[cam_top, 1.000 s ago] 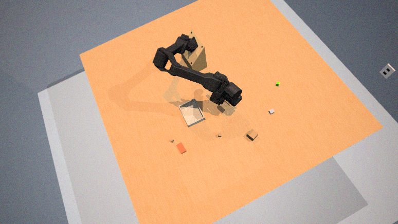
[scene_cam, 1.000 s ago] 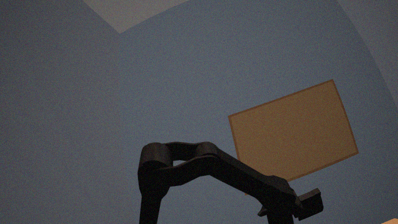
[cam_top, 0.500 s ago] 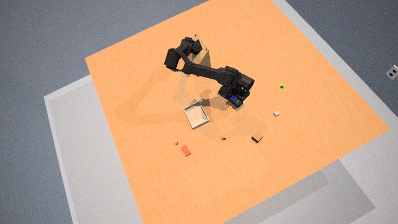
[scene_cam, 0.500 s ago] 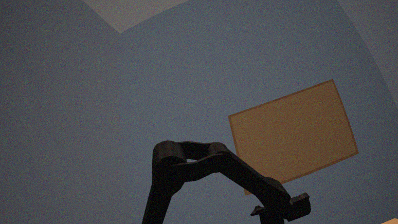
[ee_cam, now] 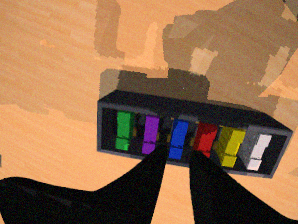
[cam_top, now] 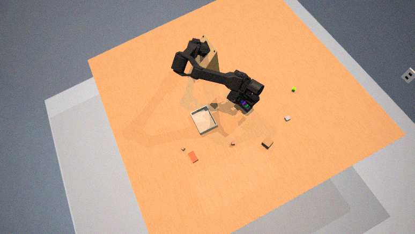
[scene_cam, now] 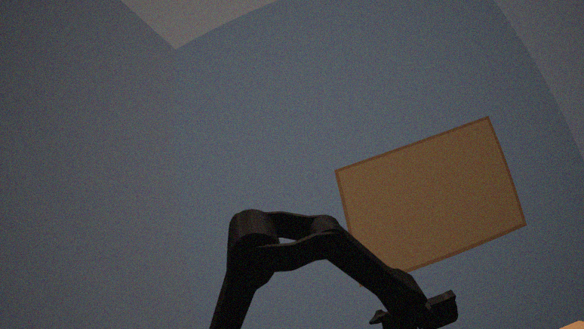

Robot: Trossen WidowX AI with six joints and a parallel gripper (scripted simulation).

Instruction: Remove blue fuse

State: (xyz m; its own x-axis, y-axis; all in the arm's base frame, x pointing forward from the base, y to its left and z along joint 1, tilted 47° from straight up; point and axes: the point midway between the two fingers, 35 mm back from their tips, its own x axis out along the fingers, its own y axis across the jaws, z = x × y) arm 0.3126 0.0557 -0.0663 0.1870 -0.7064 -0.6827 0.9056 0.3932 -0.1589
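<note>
The blue fuse lies 30 mm below my gripper tip. Round my gripper tip: white tray: 220 mm to the right, 60 mm below, 20 mm ahead; grey cube: 180 mm to the left, 170 mm ahead, 50 mm below; brown cube: 260 mm ahead, 40 mm below, 30 mm to the left.
</note>
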